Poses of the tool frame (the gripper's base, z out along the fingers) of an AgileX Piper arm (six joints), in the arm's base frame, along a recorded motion.
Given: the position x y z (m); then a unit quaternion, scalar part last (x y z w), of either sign.
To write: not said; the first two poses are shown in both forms.
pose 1, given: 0.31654 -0.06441 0.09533 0.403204 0.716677 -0.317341 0.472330
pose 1, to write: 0.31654 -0.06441 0.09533 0.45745 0.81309 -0.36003 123.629
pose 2, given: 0.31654 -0.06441 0.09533 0.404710 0.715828 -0.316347 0.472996
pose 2, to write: 0.31654 -0.06441 0.09533 0.45934 0.81246 -0.35905 123.542
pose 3, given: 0.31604 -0.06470 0.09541 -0.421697 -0.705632 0.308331 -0.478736
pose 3, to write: 0.31604 -0.06470 0.09541 0.48031 0.80372 -0.35119 122.794
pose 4, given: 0.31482 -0.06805 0.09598 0.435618 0.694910 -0.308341 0.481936
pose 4, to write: 0.31482 -0.06805 0.09598 0.49716 0.79309 -0.35190 122.376
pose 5, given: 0.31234 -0.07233 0.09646 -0.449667 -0.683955 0.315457 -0.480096
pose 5, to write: 0.31234 -0.07233 0.09646 0.51261 0.77969 -0.35961 122.617
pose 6, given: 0.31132 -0.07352 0.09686 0.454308 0.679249 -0.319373 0.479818
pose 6, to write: 0.31132 -0.07352 0.09686 0.51781 0.77419 -0.36401 122.653
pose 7, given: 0.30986 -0.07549 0.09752 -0.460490 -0.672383 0.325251 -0.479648
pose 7, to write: 0.30986 -0.07549 0.09752 0.52480 0.76628 -0.37067 122.675
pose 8, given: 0.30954 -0.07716 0.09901 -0.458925 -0.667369 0.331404 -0.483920
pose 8, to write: 0.30954 -0.07716 0.09901 0.52442 0.76261 -0.37870 122.117
